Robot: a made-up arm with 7 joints. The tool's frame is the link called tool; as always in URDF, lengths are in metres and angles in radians. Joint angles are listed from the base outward. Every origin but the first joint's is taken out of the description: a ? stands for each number. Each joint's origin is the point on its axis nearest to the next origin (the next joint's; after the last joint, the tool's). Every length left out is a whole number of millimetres.
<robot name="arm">
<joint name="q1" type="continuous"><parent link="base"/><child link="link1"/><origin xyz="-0.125 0.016 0.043" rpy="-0.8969 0.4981 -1.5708"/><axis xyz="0 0 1"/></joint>
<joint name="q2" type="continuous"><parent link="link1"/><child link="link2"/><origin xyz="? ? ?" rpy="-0.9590 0.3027 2.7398"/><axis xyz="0 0 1"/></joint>
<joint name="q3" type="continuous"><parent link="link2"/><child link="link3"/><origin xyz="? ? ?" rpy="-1.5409 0.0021 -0.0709"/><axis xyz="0 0 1"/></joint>
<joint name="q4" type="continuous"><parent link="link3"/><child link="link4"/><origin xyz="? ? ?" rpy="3.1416 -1.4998 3.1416"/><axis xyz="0 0 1"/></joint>
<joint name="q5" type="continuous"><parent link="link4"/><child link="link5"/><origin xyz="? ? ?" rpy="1.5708 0.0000 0.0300"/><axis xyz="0 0 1"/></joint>
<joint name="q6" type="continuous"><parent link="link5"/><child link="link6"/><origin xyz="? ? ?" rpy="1.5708 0.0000 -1.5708"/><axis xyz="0 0 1"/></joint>
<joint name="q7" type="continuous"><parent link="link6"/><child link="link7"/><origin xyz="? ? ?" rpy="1.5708 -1.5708 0.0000"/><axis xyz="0 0 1"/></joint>
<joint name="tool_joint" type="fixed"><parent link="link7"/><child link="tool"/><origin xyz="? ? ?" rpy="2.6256 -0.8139 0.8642"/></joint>
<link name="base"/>
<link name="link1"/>
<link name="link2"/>
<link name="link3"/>
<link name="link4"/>
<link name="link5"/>
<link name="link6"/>
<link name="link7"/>
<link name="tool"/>
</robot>
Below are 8 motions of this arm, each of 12 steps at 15 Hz.
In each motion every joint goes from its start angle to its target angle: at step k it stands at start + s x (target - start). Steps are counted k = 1, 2, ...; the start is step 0. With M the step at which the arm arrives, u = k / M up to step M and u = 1 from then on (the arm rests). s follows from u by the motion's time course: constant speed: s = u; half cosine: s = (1 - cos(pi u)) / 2; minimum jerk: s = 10 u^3 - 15 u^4 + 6 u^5.
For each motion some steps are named. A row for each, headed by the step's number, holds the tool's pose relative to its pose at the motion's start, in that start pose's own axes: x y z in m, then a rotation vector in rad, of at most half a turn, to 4 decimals.
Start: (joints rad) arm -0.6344 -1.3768 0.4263 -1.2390 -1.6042 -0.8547 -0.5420
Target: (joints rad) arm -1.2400 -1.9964 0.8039 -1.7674 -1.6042 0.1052 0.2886
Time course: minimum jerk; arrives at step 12
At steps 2, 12:
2: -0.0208 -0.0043 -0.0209 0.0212 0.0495 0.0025
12: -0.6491 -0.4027 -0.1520 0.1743 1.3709 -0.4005

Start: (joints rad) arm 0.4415 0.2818 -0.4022 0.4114 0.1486 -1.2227 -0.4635
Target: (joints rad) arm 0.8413 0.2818 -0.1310 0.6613 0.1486 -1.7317 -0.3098
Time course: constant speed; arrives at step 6
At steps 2, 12:
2: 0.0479 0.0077 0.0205 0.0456 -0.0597 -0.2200
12: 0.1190 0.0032 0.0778 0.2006 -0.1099 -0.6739

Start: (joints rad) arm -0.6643 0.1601 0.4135 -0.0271 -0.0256 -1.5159 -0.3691
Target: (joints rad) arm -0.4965 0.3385 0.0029 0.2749 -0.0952 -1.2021 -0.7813
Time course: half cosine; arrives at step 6
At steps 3, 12:
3: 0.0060 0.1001 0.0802 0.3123 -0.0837 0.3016
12: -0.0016 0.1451 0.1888 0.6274 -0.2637 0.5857

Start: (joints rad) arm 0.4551 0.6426 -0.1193 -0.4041 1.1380 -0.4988 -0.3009
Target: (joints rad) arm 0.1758 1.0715 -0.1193 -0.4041 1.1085 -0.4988 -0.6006
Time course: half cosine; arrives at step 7
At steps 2, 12:
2: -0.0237 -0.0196 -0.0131 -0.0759 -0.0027 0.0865
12: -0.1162 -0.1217 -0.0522 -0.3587 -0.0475 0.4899

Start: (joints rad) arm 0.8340 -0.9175 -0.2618 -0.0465 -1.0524 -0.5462 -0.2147
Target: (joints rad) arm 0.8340 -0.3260 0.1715 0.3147 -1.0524 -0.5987 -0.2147
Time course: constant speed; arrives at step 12
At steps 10, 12:
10: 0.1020 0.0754 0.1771 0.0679 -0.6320 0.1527
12: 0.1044 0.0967 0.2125 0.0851 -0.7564 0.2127

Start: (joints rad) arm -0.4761 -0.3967 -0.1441 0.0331 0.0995 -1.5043 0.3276
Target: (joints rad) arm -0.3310 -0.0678 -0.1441 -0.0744 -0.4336 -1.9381 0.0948
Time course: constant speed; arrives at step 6
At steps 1, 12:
1: 0.0191 -0.0116 -0.0123 -0.0744 -0.0385 -0.0042
12: 0.1301 -0.0483 -0.0569 -0.4722 -0.2727 -0.0380

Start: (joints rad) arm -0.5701 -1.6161 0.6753 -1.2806 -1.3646 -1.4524 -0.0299
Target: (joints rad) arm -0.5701 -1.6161 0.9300 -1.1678 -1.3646 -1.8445 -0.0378
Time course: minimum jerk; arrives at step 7
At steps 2, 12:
2: -0.0097 -0.0108 -0.0076 -0.0262 0.0155 -0.0505
12: -0.0772 -0.0762 -0.0395 -0.2095 0.1107 -0.3340

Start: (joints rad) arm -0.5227 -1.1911 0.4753 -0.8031 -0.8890 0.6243 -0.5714
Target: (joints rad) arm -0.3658 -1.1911 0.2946 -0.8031 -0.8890 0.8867 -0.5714
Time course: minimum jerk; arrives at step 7
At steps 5, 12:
5: -0.0358 -0.0534 0.0624 0.0405 0.1488 0.3190
12: -0.0411 -0.0626 0.0746 0.0502 0.1794 0.3692

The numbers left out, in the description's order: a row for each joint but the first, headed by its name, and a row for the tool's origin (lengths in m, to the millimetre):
q2: 0.030 0.083 0.000
q3: 0.019 0.163 0.000
q4: -0.007 -0.300 0.000
q5: 0.126 0.280 0.000
q6: 0.074 -0.003 0.000
q7: 0.048 -0.137 0.000
tool: 0.005 -0.008 0.000

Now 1 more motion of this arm.
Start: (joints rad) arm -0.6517 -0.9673 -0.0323 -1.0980 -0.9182 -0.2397 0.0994
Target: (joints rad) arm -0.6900 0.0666 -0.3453 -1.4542 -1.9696 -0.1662 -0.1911
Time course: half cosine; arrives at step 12
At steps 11, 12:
11: 0.2310 -0.1169 0.6128 0.3086 -0.6824 -0.4970
12: 0.2281 -0.1190 0.6256 0.3193 -0.6970 -0.5033

